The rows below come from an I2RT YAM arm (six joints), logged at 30 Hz.
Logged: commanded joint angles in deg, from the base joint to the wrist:
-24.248, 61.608, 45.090, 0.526, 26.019, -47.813
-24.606, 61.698, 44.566, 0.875, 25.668, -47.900
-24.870, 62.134, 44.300, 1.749, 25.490, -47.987
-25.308, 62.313, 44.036, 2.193, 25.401, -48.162
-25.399, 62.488, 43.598, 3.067, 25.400, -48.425
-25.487, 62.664, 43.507, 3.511, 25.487, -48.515
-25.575, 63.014, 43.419, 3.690, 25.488, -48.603
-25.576, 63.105, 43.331, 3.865, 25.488, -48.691
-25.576, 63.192, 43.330, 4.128, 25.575, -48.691
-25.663, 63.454, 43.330, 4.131, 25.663, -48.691
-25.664, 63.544, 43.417, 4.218, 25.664, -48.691
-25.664, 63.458, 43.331, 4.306, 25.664, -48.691
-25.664, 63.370, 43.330, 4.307, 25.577, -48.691
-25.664, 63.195, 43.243, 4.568, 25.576, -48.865
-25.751, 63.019, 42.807, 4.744, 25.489, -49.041
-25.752, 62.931, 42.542, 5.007, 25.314, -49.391
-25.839, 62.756, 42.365, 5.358, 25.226, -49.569
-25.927, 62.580, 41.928, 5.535, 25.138, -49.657
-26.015, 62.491, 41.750, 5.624, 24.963, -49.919
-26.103, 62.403, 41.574, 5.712, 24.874, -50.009
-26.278, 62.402, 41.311, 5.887, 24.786, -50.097
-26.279, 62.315, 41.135, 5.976, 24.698, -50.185
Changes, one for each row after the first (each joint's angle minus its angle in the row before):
-0.358, 0.090, -0.524, 0.349, -0.351, -0.087
-0.264, 0.436, -0.266, 0.874, -0.178, -0.087
-0.438, 0.179, -0.264, 0.444, -0.089, -0.175
-0.091, 0.175, -0.438, 0.874, -0.001, -0.263
-0.088, 0.176, -0.091, 0.444, 0.087, -0.090
-0.088, 0.350, -0.088, 0.179, 0.001, -0.088
-0.001, 0.091, -0.088, 0.175, 0.000, -0.088
0.000, 0.087, -0.001, 0.263, 0.087, 0.000
-0.087, 0.262, 0.000, 0.003, 0.088, 0.000
-0.001, 0.090, 0.087, 0.087, 0.001, 0.000
0.000, -0.086, -0.086, 0.088, 0.000, 0.000
0.000, -0.088, -0.001, 0.001, -0.087, 0.000
0.000, -0.175, -0.087, 0.261, -0.001, -0.174
-0.087, -0.176, -0.436, 0.176, -0.087, -0.176
-0.001, -0.088, -0.265, 0.263, -0.175, -0.350
-0.087, -0.175, -0.177, 0.351, -0.088, -0.178
-0.088, -0.176, -0.437, 0.177, -0.088, -0.088
-0.088, -0.089, -0.178, 0.089, -0.175, -0.262
-0.088, -0.088, -0.176, 0.088, -0.089, -0.090
-0.175, -0.001, -0.263, 0.175, -0.088, -0.088
-0.001, -0.087, -0.176, 0.089, -0.088, -0.088

